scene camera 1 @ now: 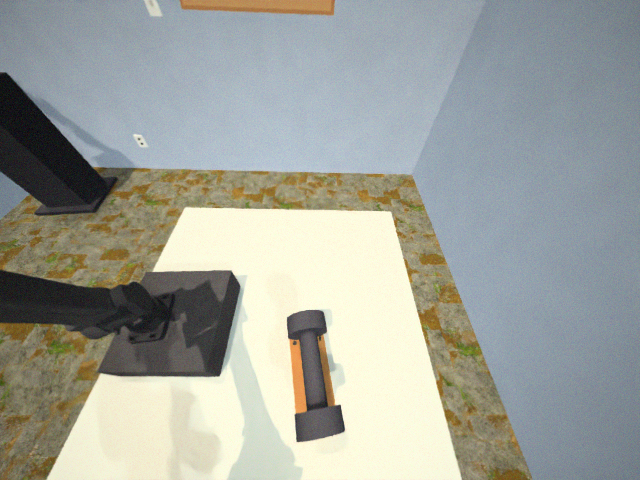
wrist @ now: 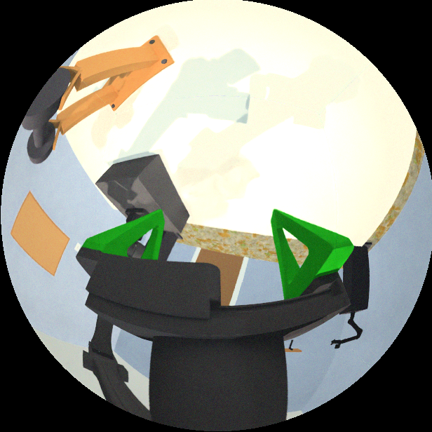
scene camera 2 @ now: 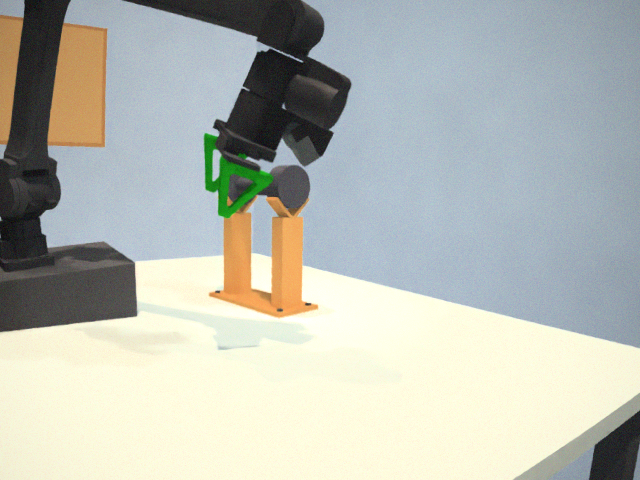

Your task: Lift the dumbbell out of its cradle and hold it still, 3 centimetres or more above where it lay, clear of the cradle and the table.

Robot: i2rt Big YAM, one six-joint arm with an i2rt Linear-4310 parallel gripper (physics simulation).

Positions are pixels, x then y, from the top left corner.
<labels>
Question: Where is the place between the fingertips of the gripper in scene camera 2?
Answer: At 216, 203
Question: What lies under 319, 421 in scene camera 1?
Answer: A dark grey dumbbell.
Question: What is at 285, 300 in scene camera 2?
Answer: An orange cradle.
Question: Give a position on an orange cradle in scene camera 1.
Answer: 298, 381
</labels>
